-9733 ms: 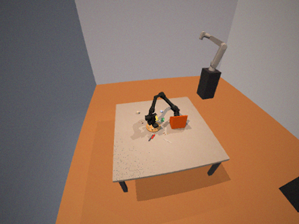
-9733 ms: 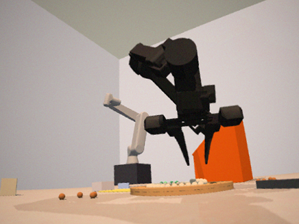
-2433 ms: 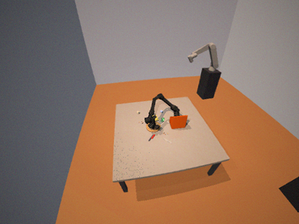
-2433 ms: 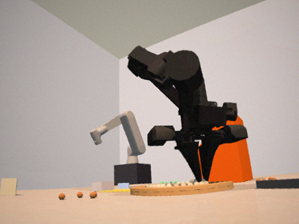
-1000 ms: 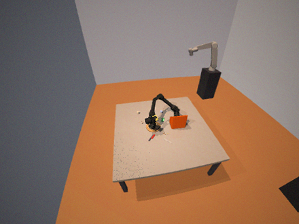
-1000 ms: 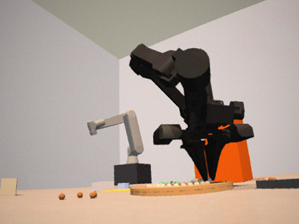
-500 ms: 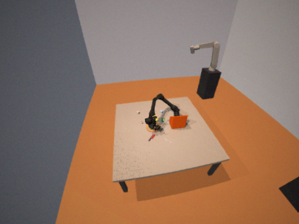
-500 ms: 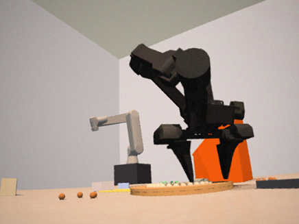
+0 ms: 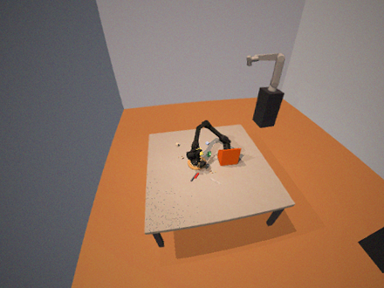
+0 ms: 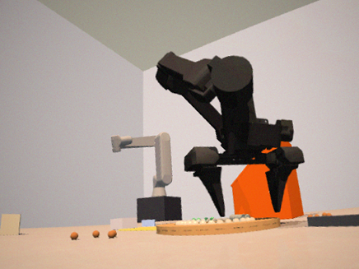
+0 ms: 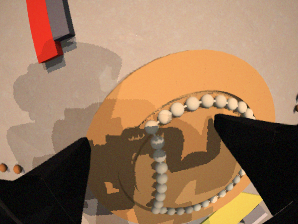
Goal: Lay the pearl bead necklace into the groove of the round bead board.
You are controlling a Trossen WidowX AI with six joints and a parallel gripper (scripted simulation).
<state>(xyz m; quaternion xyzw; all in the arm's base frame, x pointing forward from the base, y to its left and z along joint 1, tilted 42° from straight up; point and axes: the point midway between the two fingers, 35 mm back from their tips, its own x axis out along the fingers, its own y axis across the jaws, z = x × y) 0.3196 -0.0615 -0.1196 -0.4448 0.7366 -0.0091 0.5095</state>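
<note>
The round wooden bead board is 60 mm to the right of my gripper tip, 10 mm below it and 10 mm behind it. From my gripper tip the other things lie so: tan cube: 390 mm to the right, 150 mm ahead; then yellow flat piece: 230 mm to the right, 70 mm behind, 20 mm below; then red-handled tool: 120 mm to the left, 40 mm ahead, 10 mm below.
</note>
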